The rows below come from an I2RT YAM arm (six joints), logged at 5 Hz.
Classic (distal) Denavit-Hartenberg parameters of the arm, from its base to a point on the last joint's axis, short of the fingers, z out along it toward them. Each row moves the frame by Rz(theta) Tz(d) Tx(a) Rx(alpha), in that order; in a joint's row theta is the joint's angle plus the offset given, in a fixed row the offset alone. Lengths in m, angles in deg.
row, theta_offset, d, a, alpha
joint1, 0, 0.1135, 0.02, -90
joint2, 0, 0, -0.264, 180
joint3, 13.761, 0, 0.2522, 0
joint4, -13.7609, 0, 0.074, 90
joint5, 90, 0, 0, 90
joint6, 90, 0.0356, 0, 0
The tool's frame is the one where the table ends.
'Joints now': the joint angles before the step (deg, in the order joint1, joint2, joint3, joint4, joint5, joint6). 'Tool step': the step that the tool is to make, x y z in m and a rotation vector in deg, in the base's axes. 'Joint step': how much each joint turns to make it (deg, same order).
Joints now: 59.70 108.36 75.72 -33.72 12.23 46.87
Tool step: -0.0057 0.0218 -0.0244 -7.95 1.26 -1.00
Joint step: 2.60 7.73 6.21 -6.67 3.79 2.54
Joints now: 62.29 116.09 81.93 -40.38 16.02 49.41
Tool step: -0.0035 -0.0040 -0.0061 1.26 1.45 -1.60
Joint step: 0.06 -0.55 -2.24 1.56 -1.36 2.18
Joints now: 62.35 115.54 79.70 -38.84 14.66 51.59
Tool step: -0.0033 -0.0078 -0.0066 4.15 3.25 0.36
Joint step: -0.54 -1.83 -4.46 4.66 -4.87 0.50
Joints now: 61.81 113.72 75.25 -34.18 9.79 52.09
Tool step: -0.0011 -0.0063 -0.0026 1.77 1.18 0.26
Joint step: -0.49 -1.27 -2.61 2.35 -2.02 -0.14
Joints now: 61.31 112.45 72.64 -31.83 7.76 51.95
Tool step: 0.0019 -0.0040 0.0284 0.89 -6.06 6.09
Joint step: -0.33 -4.42 0.00 0.50 2.28 -7.83
